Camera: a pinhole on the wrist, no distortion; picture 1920 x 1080 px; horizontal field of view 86.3 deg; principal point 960.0 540.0 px. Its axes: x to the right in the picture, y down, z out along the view. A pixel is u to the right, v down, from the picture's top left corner.
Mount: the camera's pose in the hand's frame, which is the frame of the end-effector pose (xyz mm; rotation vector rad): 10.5 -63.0 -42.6 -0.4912 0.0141 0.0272
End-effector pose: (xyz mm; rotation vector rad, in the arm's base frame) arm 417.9 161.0 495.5 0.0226 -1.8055 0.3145
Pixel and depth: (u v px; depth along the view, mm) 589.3 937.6 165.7
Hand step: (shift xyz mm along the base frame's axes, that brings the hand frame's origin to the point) -70.3 43.6 -78.6
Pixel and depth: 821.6 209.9 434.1
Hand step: -378.9 -81.2 -132.9
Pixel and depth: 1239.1 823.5 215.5
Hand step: -146.7 73.0 21.0
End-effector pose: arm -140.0 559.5 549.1 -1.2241 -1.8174 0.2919
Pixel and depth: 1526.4 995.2 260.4
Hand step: -14.4 242.1 -92.8
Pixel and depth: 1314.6 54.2 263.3
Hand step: -232.0 133.5 -53.3
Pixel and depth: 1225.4 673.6 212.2
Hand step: -69.3 120.7 -77.1
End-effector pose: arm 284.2 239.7 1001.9 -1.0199 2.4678 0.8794
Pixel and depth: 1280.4 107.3 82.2
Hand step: 16.0 -19.8 -76.3
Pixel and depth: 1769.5 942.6 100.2
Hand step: -74.9 -18.0 -55.8
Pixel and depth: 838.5 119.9 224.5
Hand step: 48.9 114.6 -160.8
